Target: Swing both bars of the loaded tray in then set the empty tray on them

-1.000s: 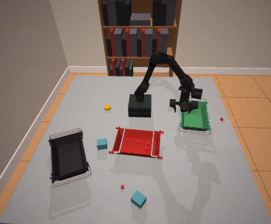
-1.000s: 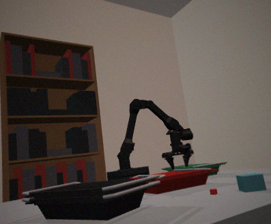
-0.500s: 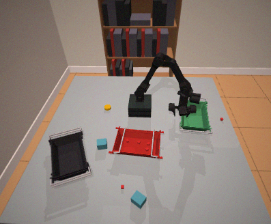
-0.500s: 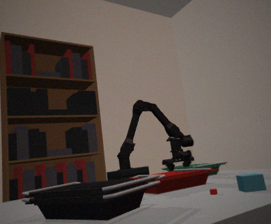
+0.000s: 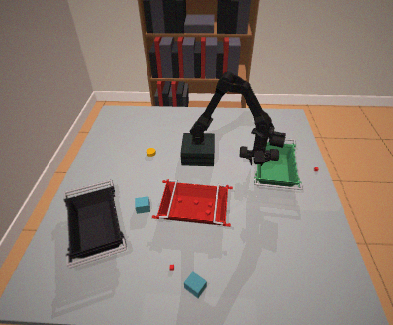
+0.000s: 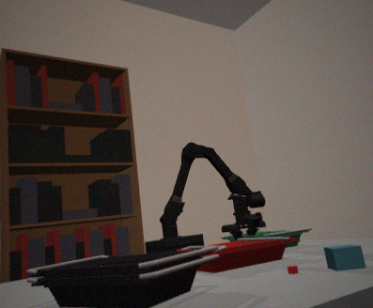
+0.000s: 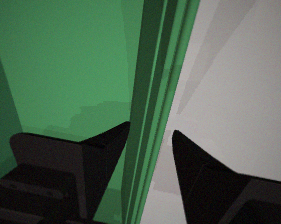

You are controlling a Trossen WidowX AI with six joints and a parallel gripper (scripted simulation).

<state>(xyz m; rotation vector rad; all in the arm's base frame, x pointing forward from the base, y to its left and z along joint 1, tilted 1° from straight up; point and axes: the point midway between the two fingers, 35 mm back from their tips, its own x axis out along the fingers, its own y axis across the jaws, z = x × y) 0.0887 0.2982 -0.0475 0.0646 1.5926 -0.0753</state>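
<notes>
The green tray lies 90 mm to the left of my gripper tip, 30 mm above it and 10 mm ahead of it. From my gripper tip the other things lie so: yellow disc 550 mm to the right, 80 mm behind.
</notes>
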